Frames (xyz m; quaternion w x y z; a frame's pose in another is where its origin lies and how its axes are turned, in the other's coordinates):
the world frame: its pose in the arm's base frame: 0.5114 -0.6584 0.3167 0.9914 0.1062 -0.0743 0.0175
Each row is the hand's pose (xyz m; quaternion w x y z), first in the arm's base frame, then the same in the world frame.
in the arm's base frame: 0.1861 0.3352 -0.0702 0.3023 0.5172 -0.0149 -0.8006
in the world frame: -0.3612 0.9065 -0.5390 0.3417 0.4209 -0.0864 -0.8358
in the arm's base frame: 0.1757 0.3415 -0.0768 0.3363 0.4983 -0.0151 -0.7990
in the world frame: -0.3723 0.9118 -0.5452 0.3735 0.3987 -0.0836 -0.8334
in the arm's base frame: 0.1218 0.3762 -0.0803 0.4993 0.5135 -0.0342 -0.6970
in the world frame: -0.4255 0.9477 -0.5483 0.5399 0.4037 -0.0798 -0.7343
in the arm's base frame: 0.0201 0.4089 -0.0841 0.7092 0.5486 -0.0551 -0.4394
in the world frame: -0.5259 0.9840 -0.5443 0.7578 0.4350 -0.0582 -0.4829
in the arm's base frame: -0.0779 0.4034 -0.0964 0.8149 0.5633 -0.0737 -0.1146
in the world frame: -0.6247 0.9810 -0.5409 0.8712 0.4621 -0.0345 -0.1619
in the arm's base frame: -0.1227 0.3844 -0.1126 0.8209 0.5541 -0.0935 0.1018
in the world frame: -0.6718 0.9614 -0.5461 0.8814 0.4681 -0.0306 0.0553
